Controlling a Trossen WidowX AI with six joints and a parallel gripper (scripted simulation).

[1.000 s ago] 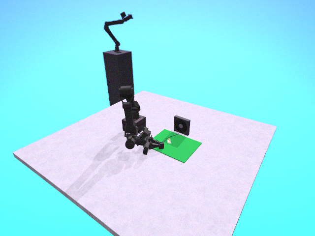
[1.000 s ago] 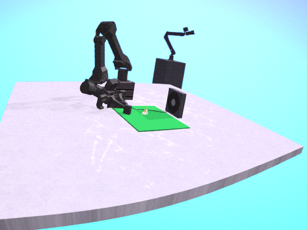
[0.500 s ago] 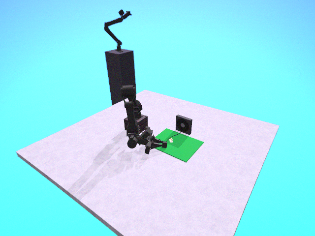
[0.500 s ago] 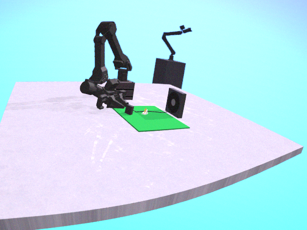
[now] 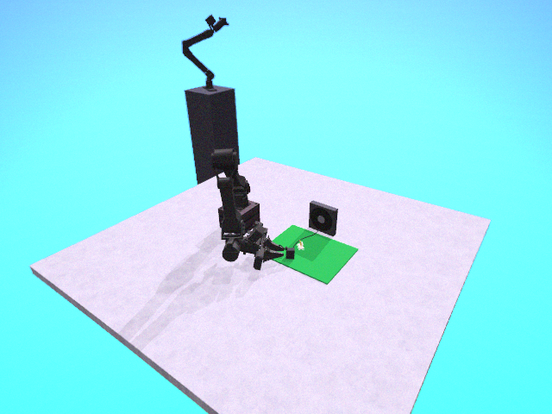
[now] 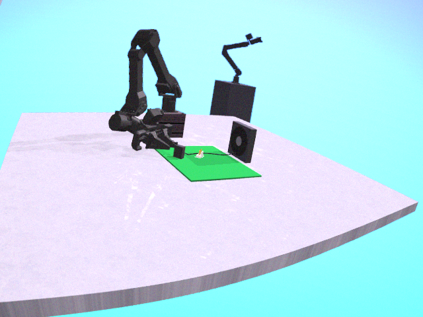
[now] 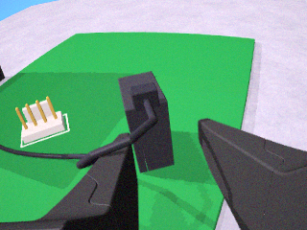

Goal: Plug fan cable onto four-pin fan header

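My gripper tip is now 20 mm to the right of the dark fan plug, 20 mm short of it and 10 mm above it. The rest, counted from my gripper tip: green board: 100 mm to the left, 50 mm below, 40 mm ahead; black fan: 250 mm to the left, 30 mm above, 10 mm ahead; white four-pin fan header: 100 mm to the left, 30 mm below, 10 mm ahead.
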